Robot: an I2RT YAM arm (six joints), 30 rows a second.
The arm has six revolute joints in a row. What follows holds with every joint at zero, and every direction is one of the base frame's.
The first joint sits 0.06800 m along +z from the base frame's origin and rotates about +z.
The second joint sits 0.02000 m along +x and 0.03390 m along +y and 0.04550 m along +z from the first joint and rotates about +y.
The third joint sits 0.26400 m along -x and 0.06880 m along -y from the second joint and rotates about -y.
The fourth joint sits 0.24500 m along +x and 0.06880 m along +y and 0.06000 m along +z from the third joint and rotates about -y.
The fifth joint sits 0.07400 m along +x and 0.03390 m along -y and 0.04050 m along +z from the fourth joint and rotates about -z.
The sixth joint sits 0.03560 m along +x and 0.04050 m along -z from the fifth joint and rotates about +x.
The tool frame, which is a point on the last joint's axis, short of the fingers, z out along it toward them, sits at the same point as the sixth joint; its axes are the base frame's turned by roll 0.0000, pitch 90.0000 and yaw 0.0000 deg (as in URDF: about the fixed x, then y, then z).
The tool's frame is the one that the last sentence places.
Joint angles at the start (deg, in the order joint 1, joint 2, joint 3, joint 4, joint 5, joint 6): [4.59, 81.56, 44.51, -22.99, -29.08, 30.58]
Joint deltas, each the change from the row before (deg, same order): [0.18, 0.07, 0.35, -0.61, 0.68, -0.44]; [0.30, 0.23, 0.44, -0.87, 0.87, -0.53]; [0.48, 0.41, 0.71, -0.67, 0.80, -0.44]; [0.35, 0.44, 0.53, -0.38, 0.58, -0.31]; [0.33, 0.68, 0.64, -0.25, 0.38, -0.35]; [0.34, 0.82, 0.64, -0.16, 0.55, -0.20]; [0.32, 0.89, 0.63, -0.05, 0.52, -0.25]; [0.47, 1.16, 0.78, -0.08, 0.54, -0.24]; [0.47, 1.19, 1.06, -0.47, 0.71, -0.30]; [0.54, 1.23, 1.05, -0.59, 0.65, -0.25]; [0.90, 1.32, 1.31, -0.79, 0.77, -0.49]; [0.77, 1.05, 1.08, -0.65, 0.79, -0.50]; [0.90, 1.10, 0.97, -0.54, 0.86, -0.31]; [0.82, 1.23, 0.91, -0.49, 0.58, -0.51]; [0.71, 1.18, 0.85, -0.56, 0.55, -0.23]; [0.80, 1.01, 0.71, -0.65, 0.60, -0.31]
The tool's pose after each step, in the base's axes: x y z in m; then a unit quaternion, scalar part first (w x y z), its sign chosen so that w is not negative. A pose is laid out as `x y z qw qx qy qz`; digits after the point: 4 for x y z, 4 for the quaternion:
0.2635 0.0390 0.1845 0.1653 0.1446 0.9281 0.3006
0.2638 0.0399 0.1847 0.1632 0.1417 0.9316 0.2923
0.2654 0.0419 0.1857 0.1625 0.1371 0.9345 0.2855
0.2669 0.0434 0.1859 0.1618 0.1338 0.9366 0.2805
0.2693 0.0450 0.1858 0.1606 0.1298 0.9384 0.2769
0.2720 0.0466 0.1850 0.1592 0.1274 0.9404 0.2722
0.2749 0.0482 0.1840 0.1580 0.1246 0.9423 0.2676
0.2785 0.0507 0.1823 0.1554 0.1210 0.9445 0.2628
0.2824 0.0531 0.1815 0.1522 0.1175 0.9473 0.2562
0.2860 0.0560 0.1801 0.1473 0.1139 0.9502 0.2498
0.2899 0.0609 0.1794 0.1422 0.1055 0.9538 0.2425
0.2930 0.0650 0.1788 0.1390 0.0976 0.9570 0.2353
0.2957 0.0698 0.1775 0.1349 0.0904 0.9601 0.2276
0.2985 0.0744 0.1752 0.1295 0.0817 0.9631 0.2215
0.3008 0.0785 0.1728 0.1230 0.0762 0.9657 0.2155
0.3022 0.0830 0.1704 0.1162 0.0694 0.9685 0.2089

